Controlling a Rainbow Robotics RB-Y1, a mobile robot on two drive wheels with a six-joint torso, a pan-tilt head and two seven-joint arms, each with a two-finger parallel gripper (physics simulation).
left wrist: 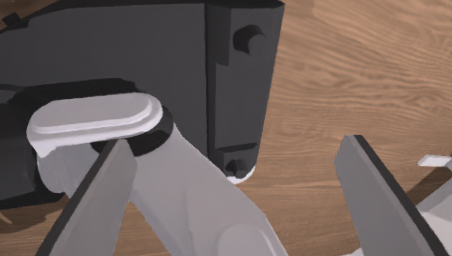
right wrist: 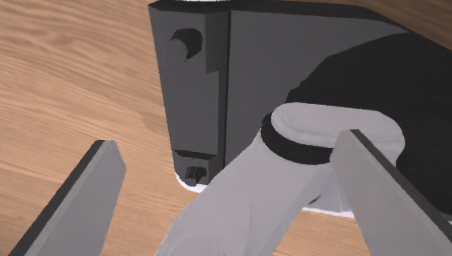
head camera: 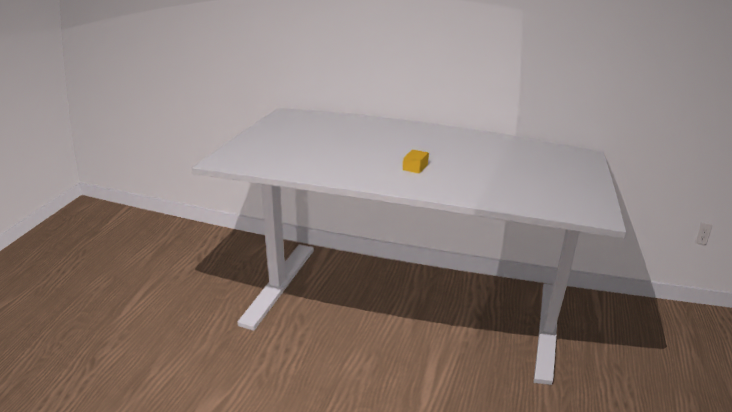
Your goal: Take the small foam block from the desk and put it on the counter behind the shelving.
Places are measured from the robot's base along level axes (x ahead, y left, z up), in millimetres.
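Where they show: left gripper, fingertip midpoint: [left wrist: 234, 150]; right gripper, fingertip midpoint: [right wrist: 228, 149].
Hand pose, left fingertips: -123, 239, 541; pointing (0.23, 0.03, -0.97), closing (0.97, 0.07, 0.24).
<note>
After its pixels a point has its place, as x, y, z.
A small yellow foam block [head camera: 415, 161] @(1645, -142, 761) lies on the white desk [head camera: 327, 153] @(1801, 162, 721), a little right of the middle of its top, in the head camera view. My left gripper [left wrist: 234, 150] @(-123, 239, 541) is open, with nothing between its fingers; it hangs over the floor beside my own base. My right gripper [right wrist: 228, 149] @(-130, -242, 539) is open, with nothing between its fingers, on the other side of the base. Neither gripper shows in the head camera view, and both are away from the block. The counter and the shelving do not show in the views.
The desk stands close along a pale wall [head camera: 358, 61] @(2327, 72, 963) on two legs with long feet [head camera: 261, 307] [head camera: 546, 358] that reach out over the wooden floor [head camera: 384, 358] @(1511, -66, 1). A wall outlet [head camera: 703, 233] @(1813, -1648, 404) is at the right. A white piece [left wrist: 434, 160] shows at the left wrist view's right edge.
</note>
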